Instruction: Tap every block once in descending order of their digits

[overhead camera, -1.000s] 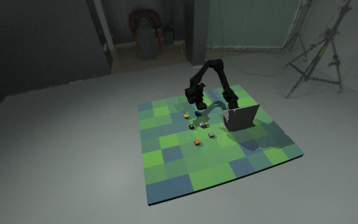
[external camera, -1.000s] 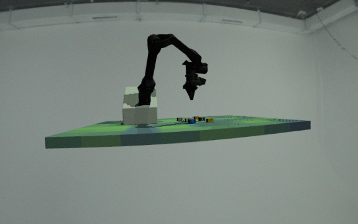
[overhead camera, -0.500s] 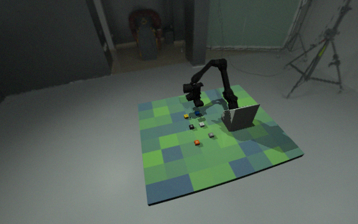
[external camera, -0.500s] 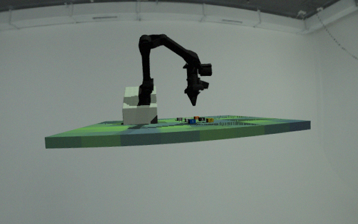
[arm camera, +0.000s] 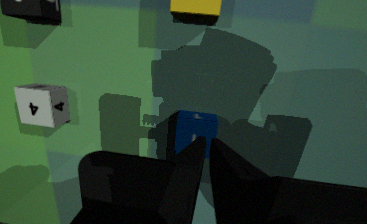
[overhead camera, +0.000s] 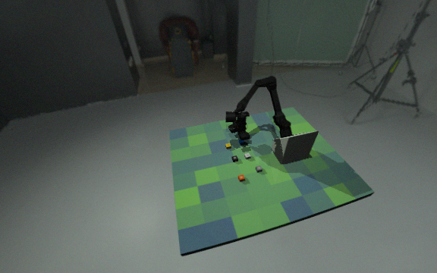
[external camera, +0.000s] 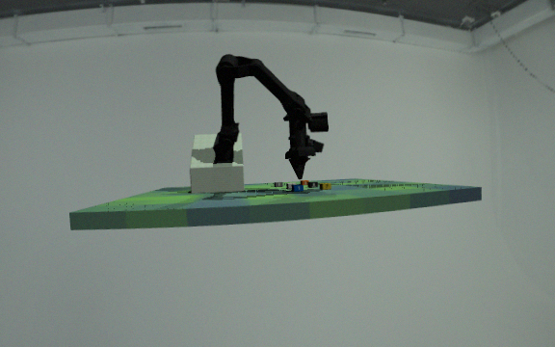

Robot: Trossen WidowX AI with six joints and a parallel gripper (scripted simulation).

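The blue block is 1 cm behind my gripper tip, 1 cm to the left of it and 3 cm below it. From my gripper tip the other things lie so: white block: 14 cm to the left, 3 cm below; yellow block: 10 cm ahead, 2 cm to the left, 3 cm below; black block: 8 cm ahead, 14 cm to the left, 3 cm below.
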